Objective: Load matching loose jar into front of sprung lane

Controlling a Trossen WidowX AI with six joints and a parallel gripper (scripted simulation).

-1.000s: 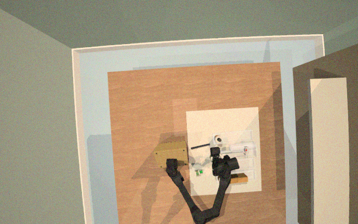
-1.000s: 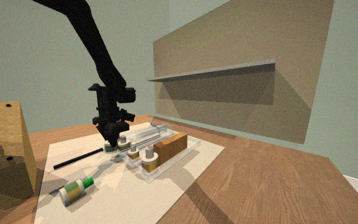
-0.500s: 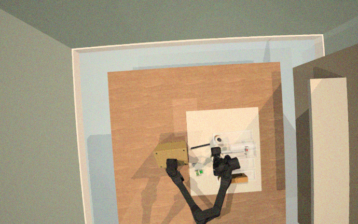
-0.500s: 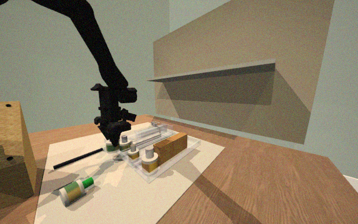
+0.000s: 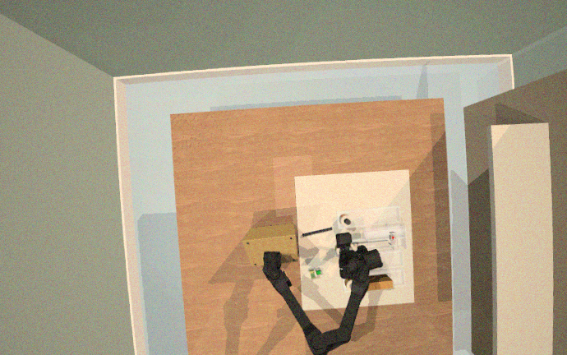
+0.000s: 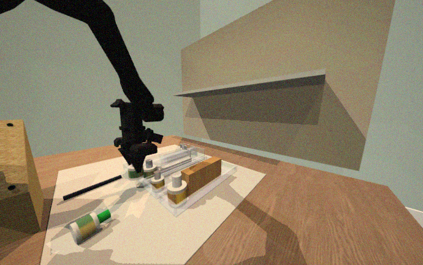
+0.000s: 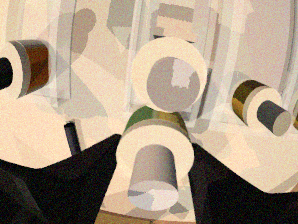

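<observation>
The black rod lies 100 mm behind my gripper tip, 60 mm to the left of it and 40 mm below it. Also, from my gripper tip: shelf 530 mm ahead, 320 mm above, 80 mm to the left.
</observation>
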